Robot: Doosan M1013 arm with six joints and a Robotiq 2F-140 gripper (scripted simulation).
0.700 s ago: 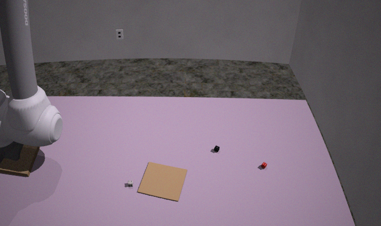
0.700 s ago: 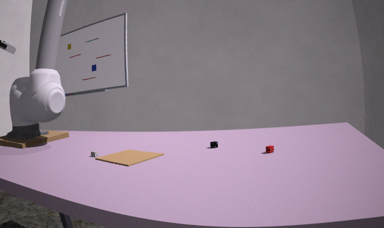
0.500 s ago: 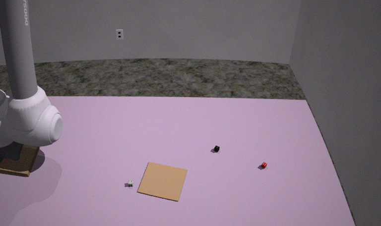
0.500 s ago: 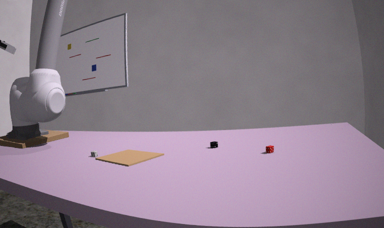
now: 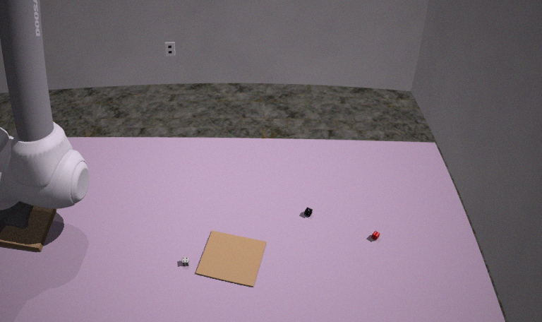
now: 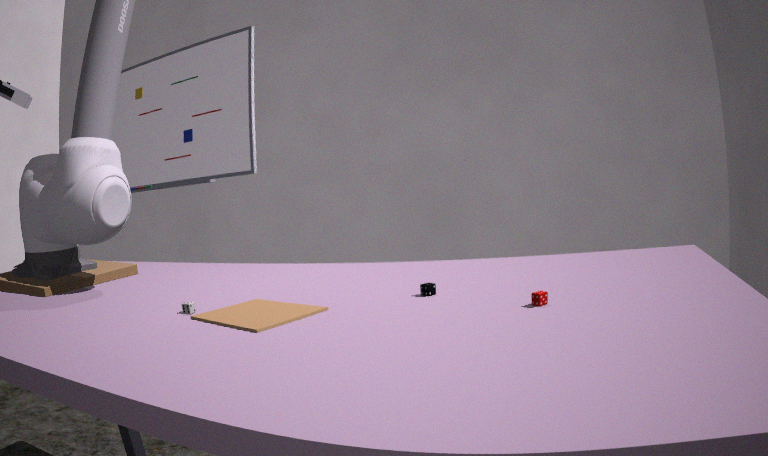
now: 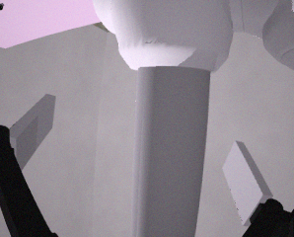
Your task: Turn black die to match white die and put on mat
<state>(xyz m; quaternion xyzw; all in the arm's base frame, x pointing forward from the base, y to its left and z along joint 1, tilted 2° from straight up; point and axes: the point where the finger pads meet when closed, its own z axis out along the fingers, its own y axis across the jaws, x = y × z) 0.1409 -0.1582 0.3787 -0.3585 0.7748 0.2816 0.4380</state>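
My gripper is now 42 cm short of the white die, 39 cm above it and 2 cm to the right of it. From my hand the other things lie so: black die (73 cm ahead, 39 cm below, 18 cm to the left); tan mat (53 cm ahead, 40 cm below, 4 cm to the left); red die (90 cm ahead, 39 cm below, 9 cm to the left).
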